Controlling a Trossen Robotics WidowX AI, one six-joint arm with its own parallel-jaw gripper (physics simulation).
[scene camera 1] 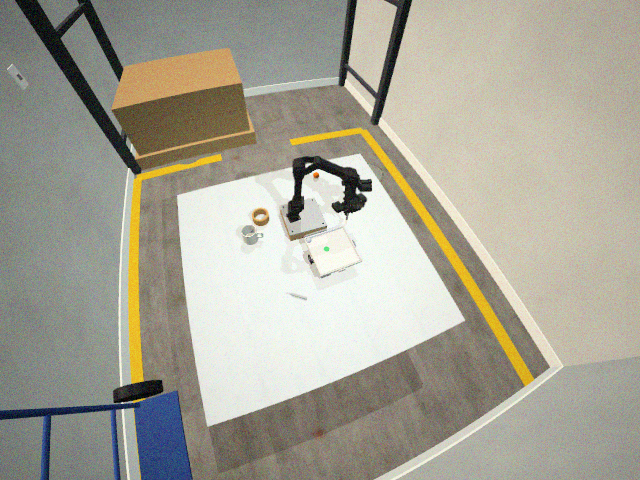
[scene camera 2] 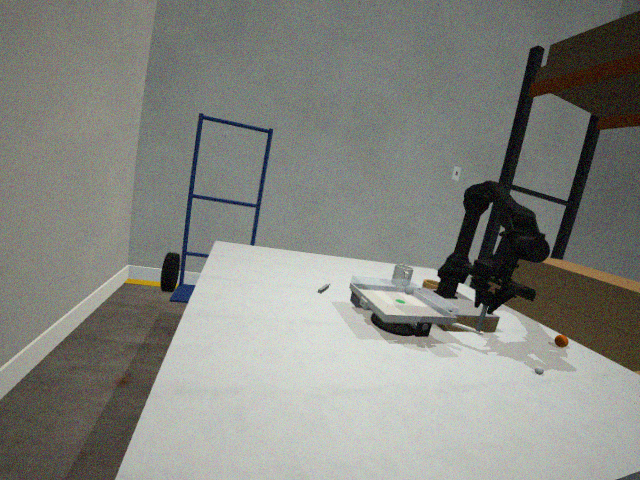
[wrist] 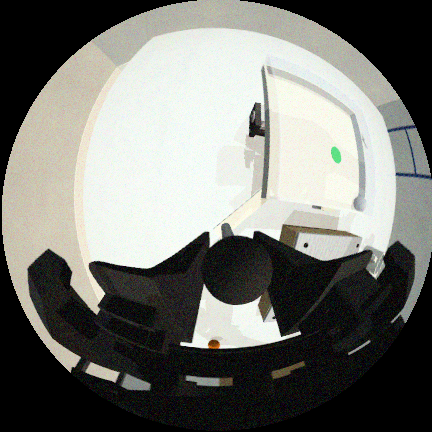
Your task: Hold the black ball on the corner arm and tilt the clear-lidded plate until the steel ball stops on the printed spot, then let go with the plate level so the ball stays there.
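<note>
My gripper (scene camera 1: 347, 210) (scene camera 2: 485, 305) (wrist: 231, 235) is shut on the black ball (wrist: 237, 270), which sits on the plate's corner arm (scene camera 1: 345, 221) (scene camera 2: 481, 320). In scene camera 2 the fingers hide the ball. The clear-lidded plate (scene camera 1: 338, 258) (scene camera 2: 382, 304) (wrist: 300, 165) stands on a dark round base and looks slightly tilted. The steel ball (scene camera 1: 308, 239) (scene camera 2: 408, 290) (wrist: 360, 203) is inside it, in the corner near the robot base, apart from the green printed spot (scene camera 1: 326, 249) (scene camera 2: 400, 301) (wrist: 336, 155).
The robot's base block (scene camera 1: 310, 219) is close beside the plate. A mug (scene camera 1: 250, 235) (scene camera 2: 402, 274) and a wooden ring (scene camera 1: 261, 223) stand beyond it. A pen (scene camera 1: 297, 296) (scene camera 2: 324, 288), an orange ball (scene camera 1: 315, 175) (scene camera 2: 561, 340) (wrist: 214, 344) and a small grey ball (scene camera 2: 538, 370) lie on the table.
</note>
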